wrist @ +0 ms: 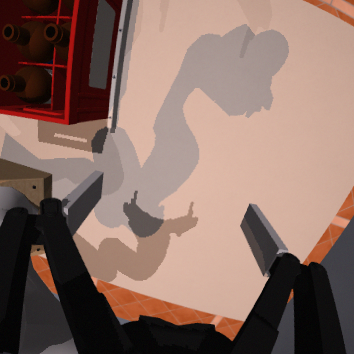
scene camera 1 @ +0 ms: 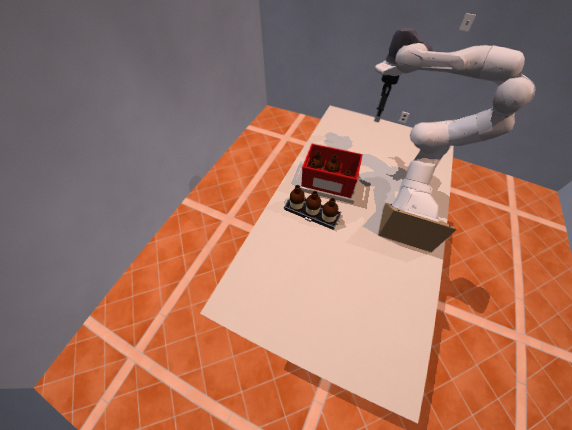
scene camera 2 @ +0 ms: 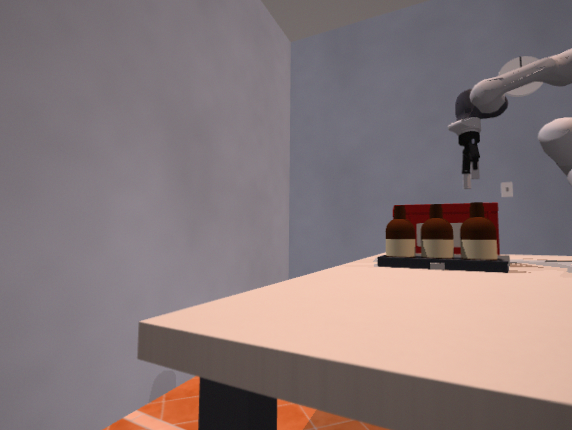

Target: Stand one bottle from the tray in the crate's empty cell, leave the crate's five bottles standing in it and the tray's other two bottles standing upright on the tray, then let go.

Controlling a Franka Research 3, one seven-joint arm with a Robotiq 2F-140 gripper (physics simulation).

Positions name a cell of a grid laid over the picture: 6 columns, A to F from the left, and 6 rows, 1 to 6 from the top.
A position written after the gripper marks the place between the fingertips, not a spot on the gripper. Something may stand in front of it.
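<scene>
You've got the gripper (scene camera 2: E3), (wrist: C4) showing in both those views. There's also a brown bottle (scene camera 2: F4), but in the wrist view the bottle is out of frame.
</scene>
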